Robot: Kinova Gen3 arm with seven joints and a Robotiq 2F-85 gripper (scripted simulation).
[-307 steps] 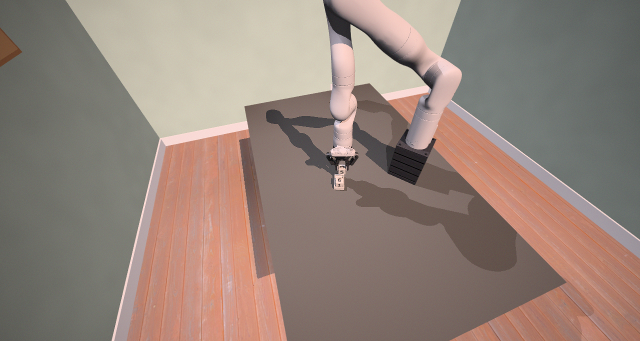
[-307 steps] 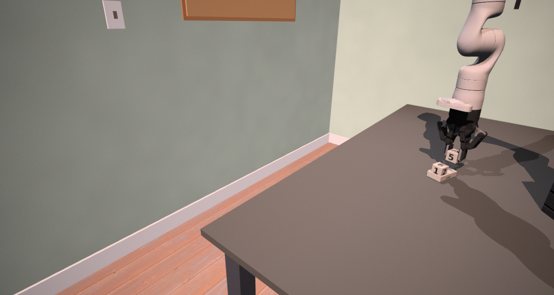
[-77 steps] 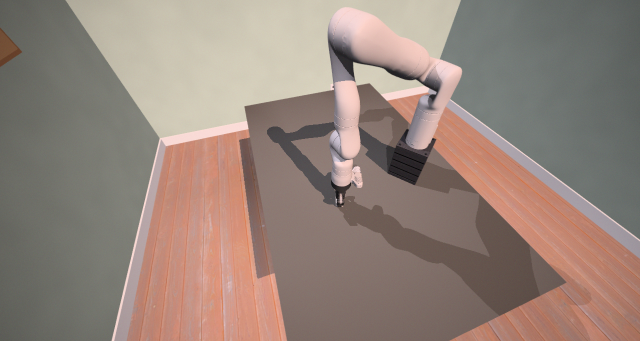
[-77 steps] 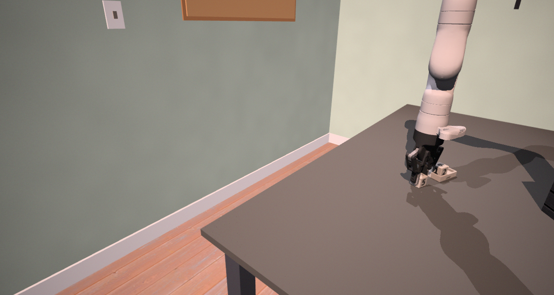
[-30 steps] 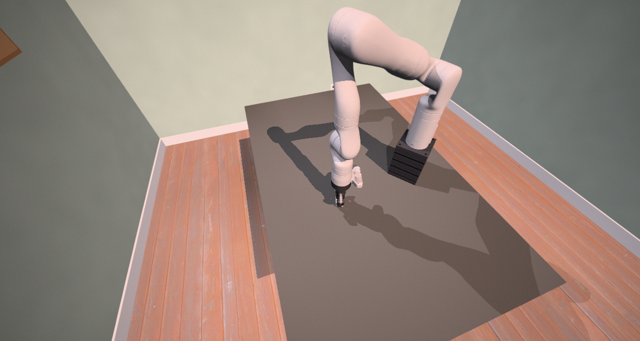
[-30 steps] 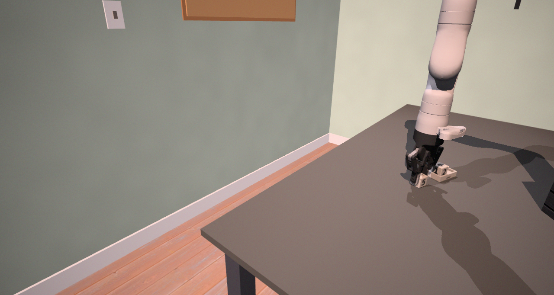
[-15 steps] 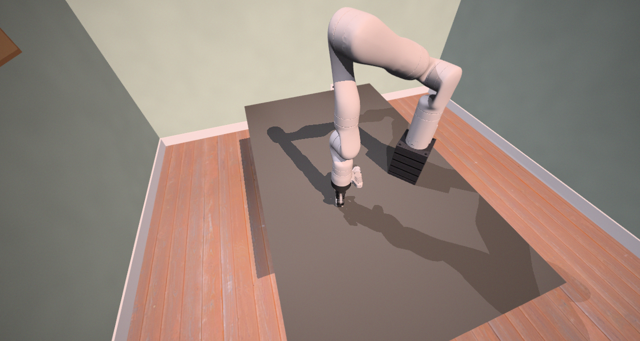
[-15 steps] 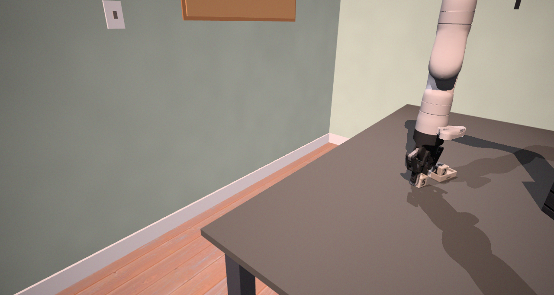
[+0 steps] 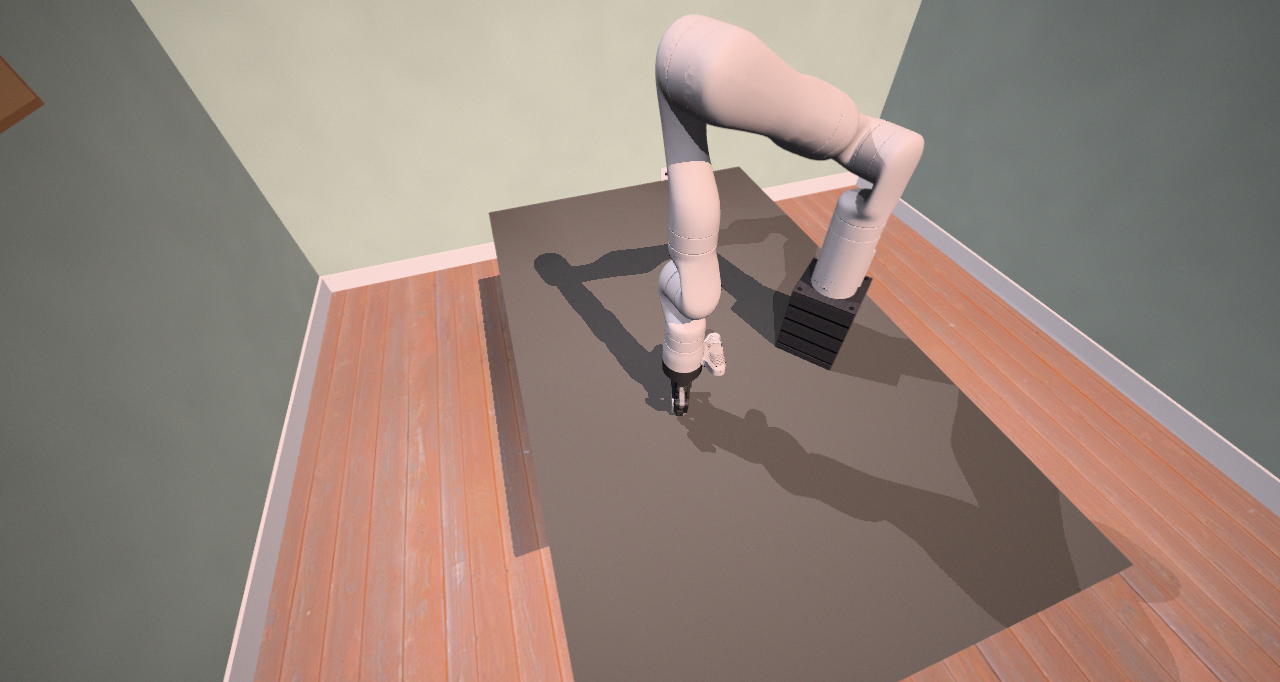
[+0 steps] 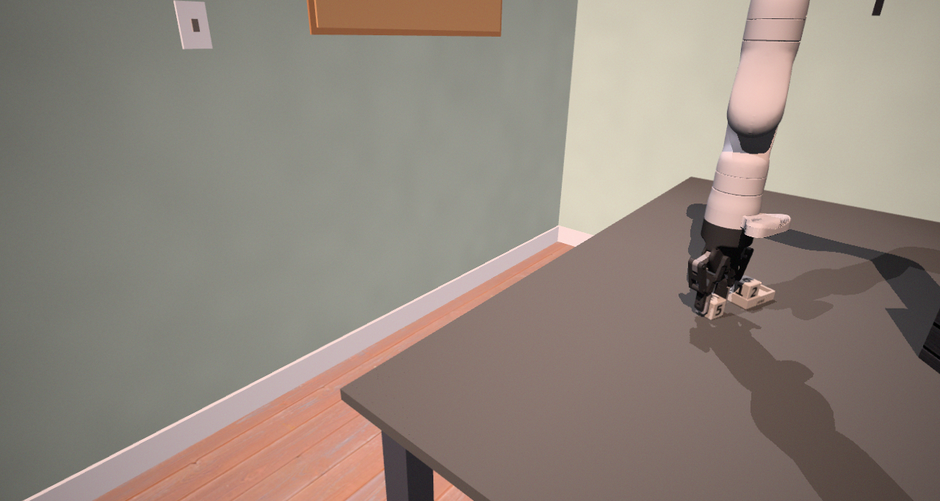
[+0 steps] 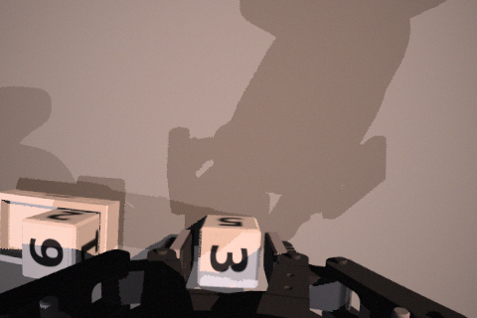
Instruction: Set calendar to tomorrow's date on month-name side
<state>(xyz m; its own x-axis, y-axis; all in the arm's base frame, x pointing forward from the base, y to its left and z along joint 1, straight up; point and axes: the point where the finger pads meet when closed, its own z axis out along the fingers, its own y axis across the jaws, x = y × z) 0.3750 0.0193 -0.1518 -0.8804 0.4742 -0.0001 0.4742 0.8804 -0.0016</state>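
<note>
My hand is 1 cm above the cube. Round my hand: pale tray: 10 cm to the right, 5 cm behind, 2 cm below.
</note>
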